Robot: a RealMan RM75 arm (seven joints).
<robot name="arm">
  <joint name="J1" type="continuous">
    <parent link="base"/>
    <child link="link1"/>
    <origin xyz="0 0 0.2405" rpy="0 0 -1.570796"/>
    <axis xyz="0 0 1"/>
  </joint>
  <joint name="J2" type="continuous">
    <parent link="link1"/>
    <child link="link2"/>
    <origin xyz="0 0 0" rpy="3.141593 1.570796 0"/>
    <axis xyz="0 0 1"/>
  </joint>
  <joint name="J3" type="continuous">
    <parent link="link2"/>
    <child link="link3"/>
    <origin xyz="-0.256 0 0" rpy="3.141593 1.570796 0"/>
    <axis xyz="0 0 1"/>
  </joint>
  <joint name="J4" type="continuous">
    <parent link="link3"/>
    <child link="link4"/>
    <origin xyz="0 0 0" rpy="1.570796 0 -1.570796"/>
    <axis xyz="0 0 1"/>
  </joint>
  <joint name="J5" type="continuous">
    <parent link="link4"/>
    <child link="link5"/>
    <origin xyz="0 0.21 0" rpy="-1.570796 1.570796 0"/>
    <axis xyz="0 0 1"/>
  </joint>
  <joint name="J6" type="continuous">
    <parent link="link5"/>
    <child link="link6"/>
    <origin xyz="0 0 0" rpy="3.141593 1.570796 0"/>
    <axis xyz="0 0 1"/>
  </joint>
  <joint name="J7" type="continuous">
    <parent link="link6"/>
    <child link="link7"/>
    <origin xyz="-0.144 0 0" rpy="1.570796 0 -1.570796"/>
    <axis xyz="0 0 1"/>
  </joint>
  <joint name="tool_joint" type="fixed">
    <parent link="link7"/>
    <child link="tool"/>
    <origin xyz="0 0 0" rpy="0 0 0"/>
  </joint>
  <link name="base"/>
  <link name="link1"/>
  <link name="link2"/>
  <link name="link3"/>
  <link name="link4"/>
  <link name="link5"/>
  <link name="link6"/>
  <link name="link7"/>
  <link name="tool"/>
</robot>
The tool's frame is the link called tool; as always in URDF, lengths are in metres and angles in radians. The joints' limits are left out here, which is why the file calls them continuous.
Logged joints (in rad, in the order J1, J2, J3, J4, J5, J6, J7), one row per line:
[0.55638 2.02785 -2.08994 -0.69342 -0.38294 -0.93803 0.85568]
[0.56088 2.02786 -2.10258 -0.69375 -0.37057 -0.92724 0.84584]
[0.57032 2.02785 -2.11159 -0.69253 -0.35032 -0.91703 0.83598]
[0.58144 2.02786 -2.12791 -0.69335 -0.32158 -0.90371 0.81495]
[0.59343 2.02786 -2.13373 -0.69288 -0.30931 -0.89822 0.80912]
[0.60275 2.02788 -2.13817 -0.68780 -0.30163 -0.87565 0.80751]
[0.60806 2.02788 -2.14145 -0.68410 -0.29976 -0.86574 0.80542]
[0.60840 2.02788 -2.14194 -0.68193 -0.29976 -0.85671 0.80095]
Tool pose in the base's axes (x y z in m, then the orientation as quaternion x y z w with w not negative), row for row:
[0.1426 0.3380 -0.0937 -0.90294 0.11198 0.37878 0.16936]
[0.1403 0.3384 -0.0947 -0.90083 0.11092 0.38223 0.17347]
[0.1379 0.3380 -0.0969 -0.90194 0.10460 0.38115 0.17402]
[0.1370 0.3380 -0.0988 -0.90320 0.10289 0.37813 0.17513]
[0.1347 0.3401 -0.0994 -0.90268 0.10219 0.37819 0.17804]
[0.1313 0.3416 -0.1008 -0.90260 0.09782 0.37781 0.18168]
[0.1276 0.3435 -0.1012 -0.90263 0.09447 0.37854 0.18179]
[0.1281 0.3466 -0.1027 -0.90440 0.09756 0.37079 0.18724]
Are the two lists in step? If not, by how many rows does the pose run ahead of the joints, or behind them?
The pose runs 2 rows behind the joints: the pose in row i belongs to the joints in row i - 2.
